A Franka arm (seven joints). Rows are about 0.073 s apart.
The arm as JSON. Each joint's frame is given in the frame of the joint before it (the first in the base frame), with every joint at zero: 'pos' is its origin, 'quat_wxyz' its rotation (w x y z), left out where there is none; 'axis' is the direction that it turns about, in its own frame. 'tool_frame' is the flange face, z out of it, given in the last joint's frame.
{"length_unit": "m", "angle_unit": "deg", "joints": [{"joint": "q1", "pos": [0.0, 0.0, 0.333], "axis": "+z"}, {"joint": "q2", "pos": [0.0, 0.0, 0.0], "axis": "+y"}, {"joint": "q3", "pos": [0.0, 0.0, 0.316], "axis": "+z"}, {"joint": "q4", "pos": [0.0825, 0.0, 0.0], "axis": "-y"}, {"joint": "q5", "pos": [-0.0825, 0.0, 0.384], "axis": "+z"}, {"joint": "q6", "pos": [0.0, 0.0, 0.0], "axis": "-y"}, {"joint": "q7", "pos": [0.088, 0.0, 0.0], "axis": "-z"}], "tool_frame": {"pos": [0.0, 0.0, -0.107], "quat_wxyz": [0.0, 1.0, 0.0, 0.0]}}
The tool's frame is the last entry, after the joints.
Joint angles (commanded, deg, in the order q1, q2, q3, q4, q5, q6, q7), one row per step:
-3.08 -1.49 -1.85 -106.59 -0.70 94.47 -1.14
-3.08 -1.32 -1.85 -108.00 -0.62 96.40 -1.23
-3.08 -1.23 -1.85 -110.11 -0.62 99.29 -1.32
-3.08 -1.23 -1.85 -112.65 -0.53 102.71 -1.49
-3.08 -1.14 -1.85 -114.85 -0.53 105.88 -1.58
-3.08 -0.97 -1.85 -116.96 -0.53 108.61 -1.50
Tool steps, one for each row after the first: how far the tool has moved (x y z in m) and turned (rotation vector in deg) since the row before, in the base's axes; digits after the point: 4 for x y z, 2 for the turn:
0.0010 0.0001 -0.0106 0.06 -0.36 0.09
0.0005 0.0000 -0.0143 -0.04 -0.69 0.12
-0.0006 0.0003 -0.0162 0.05 -0.89 0.17
-0.0005 0.0001 -0.0145 -0.05 -0.88 0.12
-0.0016 0.0002 -0.0149 -0.04 -0.45 -0.06

